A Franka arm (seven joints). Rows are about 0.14 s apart.
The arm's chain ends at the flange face. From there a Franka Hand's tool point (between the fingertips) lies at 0.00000 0.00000 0.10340 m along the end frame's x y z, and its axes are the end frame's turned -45 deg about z.
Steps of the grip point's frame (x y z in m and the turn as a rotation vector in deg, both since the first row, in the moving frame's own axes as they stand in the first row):
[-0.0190 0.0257 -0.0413 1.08 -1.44 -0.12]
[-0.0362 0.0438 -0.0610 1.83 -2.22 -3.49]
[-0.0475 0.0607 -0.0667 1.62 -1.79 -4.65]
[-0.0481 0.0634 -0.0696 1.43 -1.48 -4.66]
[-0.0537 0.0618 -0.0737 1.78 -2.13 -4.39]
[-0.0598 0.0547 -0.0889 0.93 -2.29 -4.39]
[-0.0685 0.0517 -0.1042 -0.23 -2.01 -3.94]
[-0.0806 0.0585 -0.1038 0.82 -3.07 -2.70]
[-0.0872 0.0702 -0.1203 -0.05 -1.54 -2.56]
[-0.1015 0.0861 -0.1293 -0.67 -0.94 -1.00]
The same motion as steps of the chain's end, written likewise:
[0.0080 0.0311 -0.0412 -0.25 -1.78 -0.12]
[0.0105 0.0559 -0.0609 -0.28 -2.86 -3.49]
[0.0137 0.0761 -0.0666 -0.12 -2.41 -4.65]
[0.0145 0.0786 -0.0695 -0.04 -2.06 -4.66]
[0.0107 0.0810 -0.0736 -0.25 -2.76 -4.39]
[0.0004 0.0791 -0.0888 -0.96 -2.28 -4.39]
[-0.0097 0.0821 -0.1041 -1.58 -1.26 -3.94]
[-0.0107 0.0954 -0.1036 -1.59 -2.75 -2.70]
[-0.0102 0.1092 -0.1203 -1.12 -1.05 -2.56]
[-0.0106 0.1306 -0.1293 -1.14 -0.19 -1.00]

